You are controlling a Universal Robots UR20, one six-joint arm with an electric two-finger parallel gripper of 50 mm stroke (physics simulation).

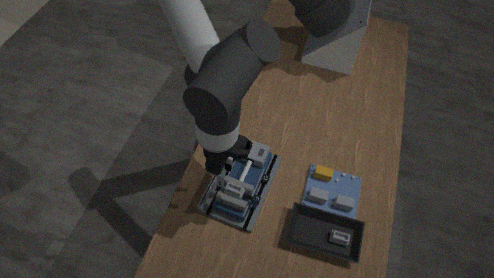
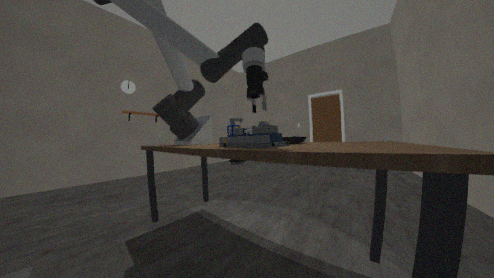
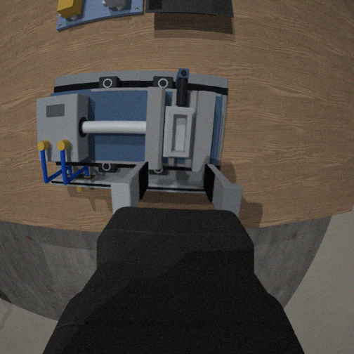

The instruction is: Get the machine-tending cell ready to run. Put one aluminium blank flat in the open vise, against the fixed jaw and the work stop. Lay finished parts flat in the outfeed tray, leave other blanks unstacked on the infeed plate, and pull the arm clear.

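Places are measured from the arm's base along level axes (x right, y down, z ahead), in centimetres.
Pixels of known places: gripper, between the fingertips: (image 1: 224, 176) (image 2: 259, 111); arm's base, origin of its link: (image 1: 332, 18) (image 2: 188, 130).
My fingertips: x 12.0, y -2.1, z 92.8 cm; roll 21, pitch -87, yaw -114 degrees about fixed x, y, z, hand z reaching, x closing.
Note:
For each thing: its top centre in the pictures, then the offset to it from my fingertips.
- vise, centre of its top: (image 1: 242, 171) (image 2: 252, 126) dx -3.0, dy +6.1, dz -6.5 cm
- grey part with a recessed pocket, centre of its top: (image 1: 234, 187) dx -3.3, dy +4.5, dz +0.4 cm
- blue infeed plate, centre of its top: (image 1: 332, 191) dx -33.4, dy +15.2, dz -15.7 cm
- pocketed part, centre of its top: (image 1: 341, 235) dx -39.8, dy +11.3, dz +0.3 cm
- yellow block, centre of its top: (image 1: 324, 170) dx -28.5, dy +11.6, dz -20.4 cm
My gripper (image 1: 222, 167) (image 2: 259, 107) (image 3: 175, 174) is open and empty, above the front side of the vise (image 1: 252, 220) (image 2: 250, 141) (image 3: 117, 150). A grey part with a recessed pocket (image 1: 234, 189) (image 3: 178, 132) lies between the moving jaw (image 3: 155, 130) and the fixed jaw (image 3: 204, 132). Its far end is at the dark work stop (image 3: 182, 94); exact contact is unclear. Two plain grey blanks (image 1: 317, 195) (image 1: 344, 202) lie apart on the blue infeed plate (image 1: 332, 186) (image 3: 100, 15). A pocketed part (image 1: 340, 237) lies flat in the black outfeed tray (image 1: 310, 232) (image 3: 192, 21).
A yellow block (image 1: 323, 173) (image 3: 69, 7) sits on the infeed plate beside small white pegs. The vise's grey cylinder housing (image 3: 62, 125) has blue hoses (image 3: 63, 167) on its near side. The arm's pale base (image 1: 332, 52) stands at the table's far end.

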